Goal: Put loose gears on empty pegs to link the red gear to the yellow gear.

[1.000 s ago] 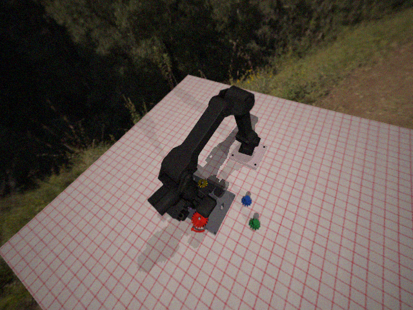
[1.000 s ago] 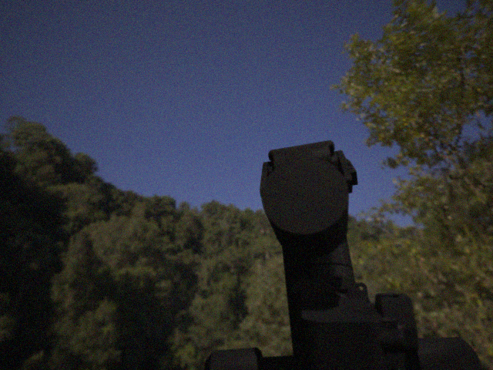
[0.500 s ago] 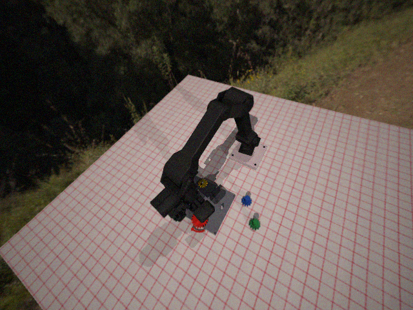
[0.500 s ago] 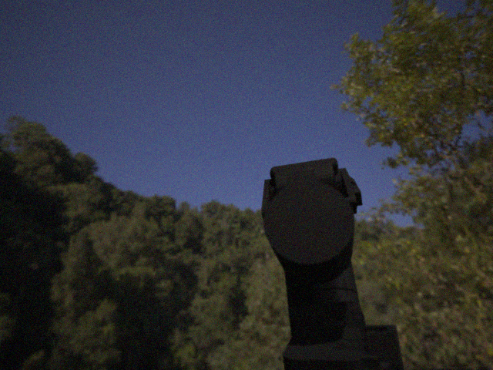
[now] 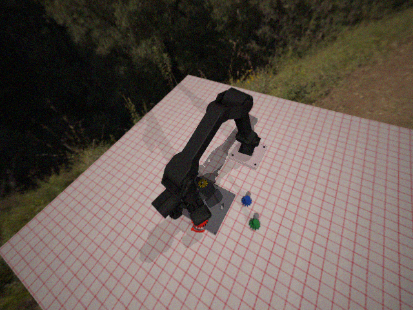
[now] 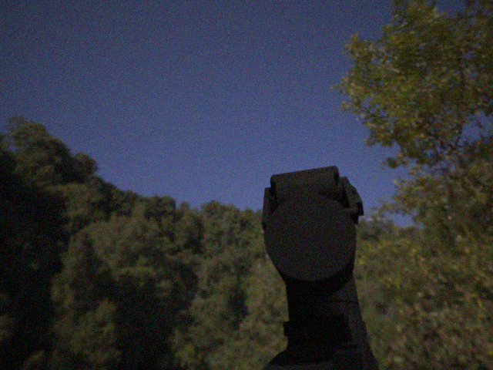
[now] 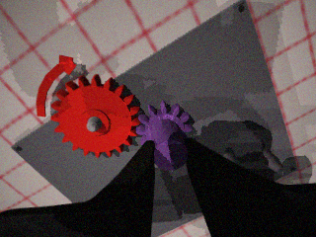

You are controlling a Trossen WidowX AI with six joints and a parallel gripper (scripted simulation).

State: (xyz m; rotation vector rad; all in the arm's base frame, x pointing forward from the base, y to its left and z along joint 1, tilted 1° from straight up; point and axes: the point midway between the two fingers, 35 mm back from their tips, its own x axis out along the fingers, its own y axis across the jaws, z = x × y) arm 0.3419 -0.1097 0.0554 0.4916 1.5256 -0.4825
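Now: the purple gear 1 cm below my gripper tip. From my gripper tip the other things lie so: yellow gear: 10 cm behind, 2 cm to the right, 3 cm below; blue gear: 10 cm behind, 18 cm to the left, 3 cm below; red gear: 4 cm ahead, 4 cm to the left, 3 cm below.
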